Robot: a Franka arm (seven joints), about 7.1 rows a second.
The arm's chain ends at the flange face. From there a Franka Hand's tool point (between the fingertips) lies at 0.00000 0.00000 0.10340 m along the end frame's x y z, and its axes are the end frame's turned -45 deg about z.
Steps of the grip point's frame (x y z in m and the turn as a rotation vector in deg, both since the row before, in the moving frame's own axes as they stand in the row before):
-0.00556 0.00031 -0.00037 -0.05 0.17 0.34
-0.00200 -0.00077 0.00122 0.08 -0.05 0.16
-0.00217 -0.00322 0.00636 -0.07 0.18 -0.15
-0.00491 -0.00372 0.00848 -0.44 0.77 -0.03
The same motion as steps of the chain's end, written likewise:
-0.00399 0.00430 -0.00037 0.08 0.16 0.34
-0.00179 0.00091 0.00122 0.02 -0.09 0.16
-0.00413 -0.00060 0.00636 0.08 0.18 -0.15
-0.00765 0.00126 0.00849 0.23 0.86 -0.03

